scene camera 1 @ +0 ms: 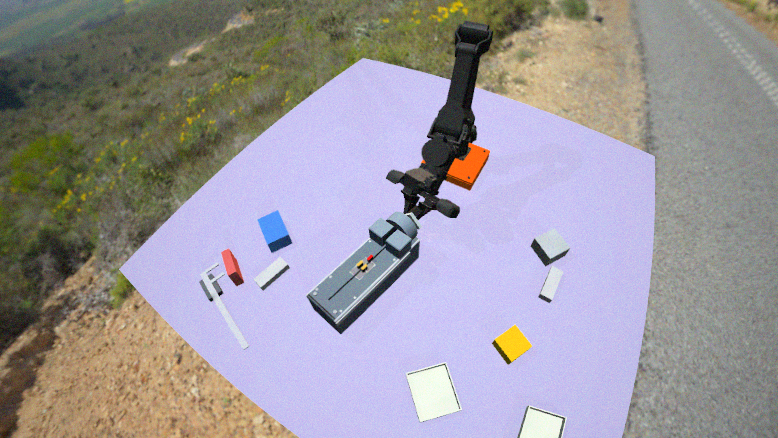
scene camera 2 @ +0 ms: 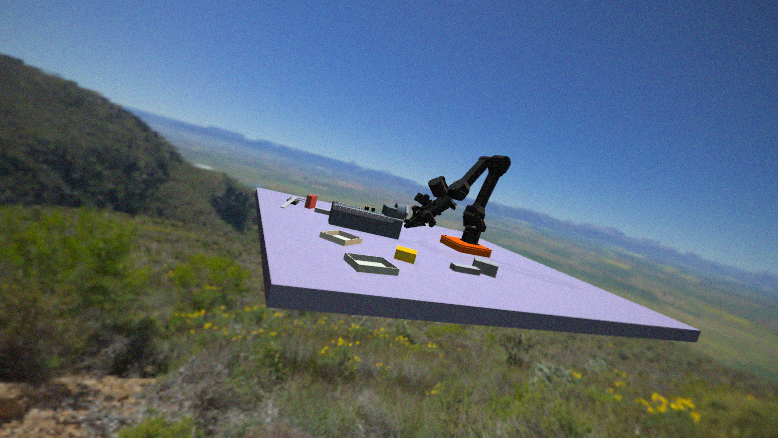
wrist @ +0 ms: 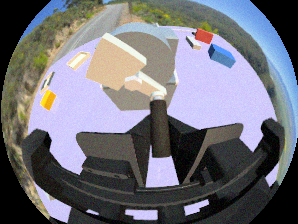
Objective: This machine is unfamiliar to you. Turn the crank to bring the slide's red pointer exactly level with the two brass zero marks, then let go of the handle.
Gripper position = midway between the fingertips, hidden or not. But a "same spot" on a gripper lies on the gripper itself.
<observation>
my gripper: scene camera 1; scene camera 2 404, 226; wrist
same spot on my gripper: [scene camera 1: 428, 205] = [wrist: 98, 159]
</observation>
